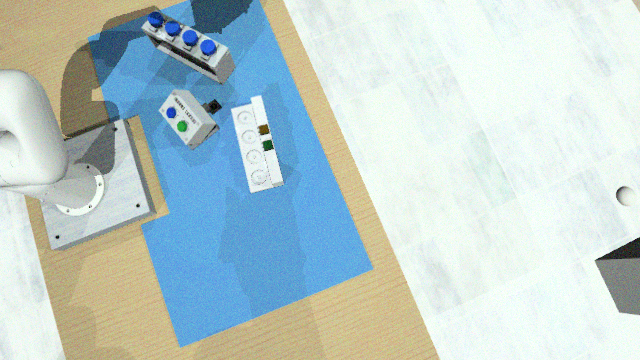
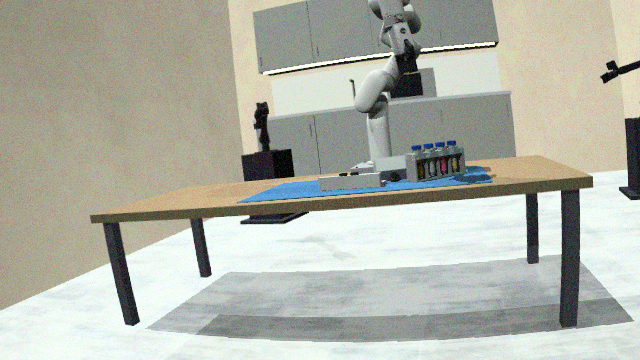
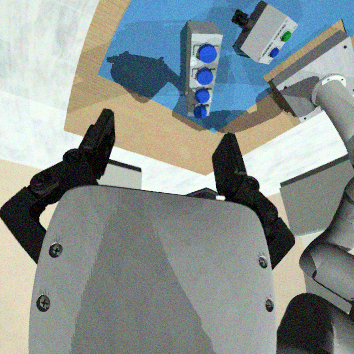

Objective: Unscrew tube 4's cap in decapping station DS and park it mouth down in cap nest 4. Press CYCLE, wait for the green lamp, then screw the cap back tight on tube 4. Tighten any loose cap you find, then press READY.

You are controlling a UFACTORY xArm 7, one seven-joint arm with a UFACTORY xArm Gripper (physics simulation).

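Seen in the pictures: gripper, between the fingertips: (image 2: 408, 72) (image 3: 168, 133); arm's base, origin of its link: (image 1: 80, 189) (image 3: 327, 89).
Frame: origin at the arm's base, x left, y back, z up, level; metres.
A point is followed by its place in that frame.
A grey rack (image 1: 227, 67) {x 0.239, y -0.393, z -0.002 m} (image 2: 411, 170) {x 0.237, y -0.392, z -0.001 m} (image 3: 202, 27) {x 0.236, y -0.391, z 0.016 m} holds a row of tubes, all with blue caps on; their numbers are not readable. A grey button box (image 1: 194, 119) {x 0.099, y -0.304, z 0.039 m} (image 2: 392, 164) {x 0.144, y -0.307, z 0.017 m} (image 3: 262, 29) {x 0.134, y -0.310, z 0.019 m} has a blue button (image 1: 171, 112) {x 0.132, y -0.251, z 0.031 m} (image 3: 274, 52) {x 0.133, y -0.251, z 0.032 m} and a green button (image 1: 182, 126) {x 0.092, y -0.272, z 0.031 m} (image 3: 286, 36) {x 0.095, y -0.272, z 0.031 m}; its labels are blurred. A small dark block (image 1: 214, 106) {x 0.155, y -0.341, z -0.032 m} (image 3: 240, 18) {x 0.159, y -0.343, z -0.018 m} sits at its side. A white block (image 1: 275, 167) {x -0.041, y -0.466, z 0.005 m} (image 2: 350, 183) {x 0.041, y -0.470, z -0.022 m} has a row of round nests without caps, plus dark amber (image 1: 263, 130) {x 0.050, y -0.455, z 0.013 m} and dark green (image 1: 268, 145) {x 0.012, y -0.460, z 0.013 m} squares. My gripper (image 2: 408, 70) {x 0.282, y -0.452, z 0.322 m} (image 3: 168, 133) {x 0.282, y -0.452, z 0.322 m} is open and empty, high above the table.
A blue mat (image 1: 320, 250) {x -0.246, y -0.531, z -0.040 m} lies under the rack, box and white block on the wooden table (image 1: 390, 310) {x -0.412, y -0.661, z -0.043 m} (image 2: 165, 205) {x -0.678, y -0.642, z -0.043 m}. The arm's base plate (image 1: 120, 200) {x -0.045, y -0.096, z -0.001 m} (image 3: 300, 107) {x 0.103, y 0.029, z -0.001 m} is beside the mat. Cabinets (image 2: 340, 35) stand behind the arm.
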